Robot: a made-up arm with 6 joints. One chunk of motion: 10 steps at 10 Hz.
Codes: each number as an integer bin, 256 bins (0 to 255) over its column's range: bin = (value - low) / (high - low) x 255, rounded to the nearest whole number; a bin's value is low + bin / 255 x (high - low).
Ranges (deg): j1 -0.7..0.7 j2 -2.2..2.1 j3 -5.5..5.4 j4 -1.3..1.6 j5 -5..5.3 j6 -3.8..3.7
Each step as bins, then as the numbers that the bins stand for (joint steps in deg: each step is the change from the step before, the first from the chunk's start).
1 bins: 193 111 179 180 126 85
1 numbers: 0.360 -0.328 2.151 0.747 0.089 -1.300
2 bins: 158 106 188 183 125 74
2 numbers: 0.167 -0.413 2.536 0.781 0.049 -1.624
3 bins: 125 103 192 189 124 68
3 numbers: -0.014 -0.463 2.707 0.849 0.009 -1.800
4 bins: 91 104 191 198 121 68
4 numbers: -0.200 -0.446 2.664 0.952 -0.113 -1.800
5 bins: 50 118 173 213 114 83
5 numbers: -0.425 -0.210 1.895 1.122 -0.395 -1.359
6 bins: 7 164 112 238 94 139
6 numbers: -0.662 0.565 -0.713 1.407 -1.203 0.288
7 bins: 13 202 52 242 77 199
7 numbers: -0.629 1.206 -3.277 1.452 -1.890 2.053
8 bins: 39 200 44 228 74 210
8 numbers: -0.486 1.173 -3.619 1.293 -2.011 2.376
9 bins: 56 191 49 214 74 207
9 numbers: -0.393 1.021 -3.405 1.134 -2.011 2.288
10 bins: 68 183 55 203 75 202
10 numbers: -0.327 0.886 -3.149 1.009 -1.971 2.141
